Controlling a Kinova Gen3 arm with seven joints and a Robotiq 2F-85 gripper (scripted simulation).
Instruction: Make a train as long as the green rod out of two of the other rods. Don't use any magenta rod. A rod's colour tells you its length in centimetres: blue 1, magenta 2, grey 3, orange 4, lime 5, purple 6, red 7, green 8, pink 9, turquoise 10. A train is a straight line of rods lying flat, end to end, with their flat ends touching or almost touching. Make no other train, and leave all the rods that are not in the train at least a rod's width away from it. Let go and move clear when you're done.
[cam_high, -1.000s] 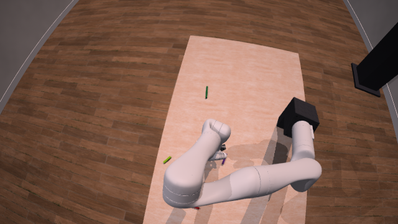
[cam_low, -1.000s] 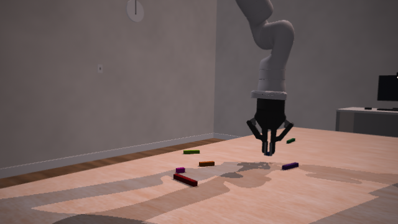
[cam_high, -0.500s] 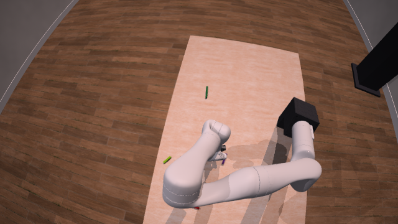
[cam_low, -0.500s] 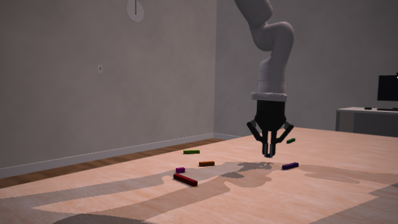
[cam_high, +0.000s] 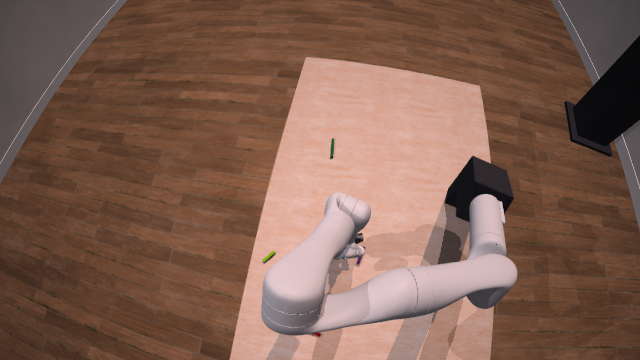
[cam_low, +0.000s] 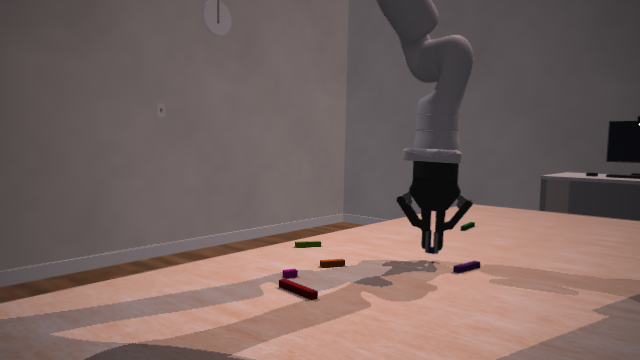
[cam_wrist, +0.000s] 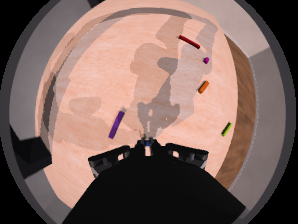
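Right now the blue rod is 20 mm below my hand. From my hand the other things lie so: lime rod: 210 mm ahead, 100 mm to the left, 30 mm below; then orange rod: 160 mm to the left, 80 mm ahead, 30 mm below; then purple rod: 70 mm behind, 30 mm below.
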